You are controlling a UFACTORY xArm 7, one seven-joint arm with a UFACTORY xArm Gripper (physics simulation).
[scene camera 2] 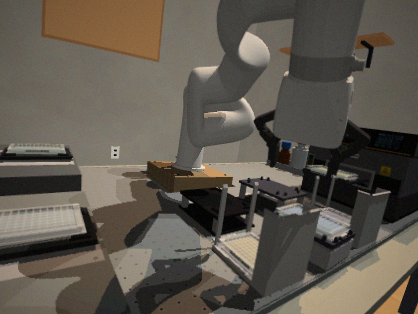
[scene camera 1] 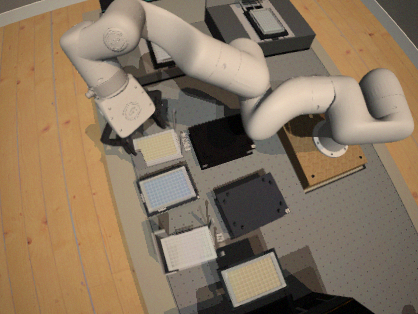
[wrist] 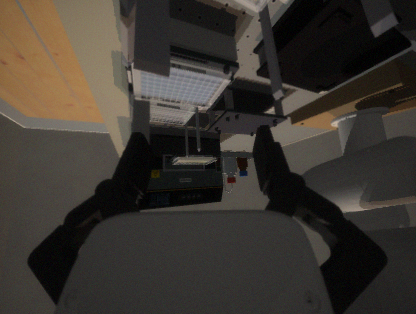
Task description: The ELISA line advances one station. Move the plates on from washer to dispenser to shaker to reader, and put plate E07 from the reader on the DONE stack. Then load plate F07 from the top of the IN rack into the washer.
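Places are measured from the arm's base along level axes (x ahead, y left, z up), in centimetres.
Pixels of known places: gripper, fingertip midpoint: (scene camera 2: 300,169) (scene camera 1: 147,139) (wrist: 201,141); arm's base, origin of the base link: (scene camera 2: 188,167) (scene camera 1: 329,139) (wrist: 357,116).
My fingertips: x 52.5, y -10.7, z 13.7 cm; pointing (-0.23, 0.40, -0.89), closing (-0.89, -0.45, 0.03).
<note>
Ahead of a thing's pixels: the offset from my fingertips to its top centre.
My gripper (scene camera 1: 146,137) (scene camera 2: 302,167) (wrist: 201,141) is open and empty, high above the posted rack at the table's edge. A pale yellow plate @[dz -15.3, dx -1.7, dy -5.2 cm] (scene camera 1: 160,146) (scene camera 2: 245,250) lies low in that rack. A blue plate @[dz -10.6, dx -0.7, dy +9.2 cm] (scene camera 1: 167,190) (scene camera 2: 330,224) (wrist: 180,86) sits on the block beside it. White plates @[dz -14.0, dx -0.8, dy +25.2 cm] (scene camera 1: 189,247) (wrist: 170,116) are in the other posted rack. Another yellow plate @[dz -4.9, dx -11.9, dy +37.6 cm] (scene camera 1: 255,280) (wrist: 194,161) is at the black instrument. Two pale plates @[dz -6.4, dx -52.1, dy -36.9 cm] (scene camera 1: 267,21) (scene camera 2: 37,149), @[dz -9.5, dx -14.5, dy -37.6 cm] (scene camera 1: 161,54) (scene camera 2: 40,221) sit on the grey instruments, the second partly behind the arm. Plate names are unreadable.
A low black platform @[dz -12.4, dx -21.3, dy -0.4 cm] (scene camera 1: 217,145) (scene camera 2: 215,202) and a dark raised plate @[dz -10.5, dx -21.6, dy +20.5 cm] (scene camera 1: 252,204) (scene camera 2: 272,187) (wrist: 245,122) stand inward of the racks. Upright walls (scene camera 2: 285,245) (wrist: 151,40) and thin posts flank the racks. The arm's wooden base (scene camera 1: 320,160) (scene camera 2: 215,179) is further in.
</note>
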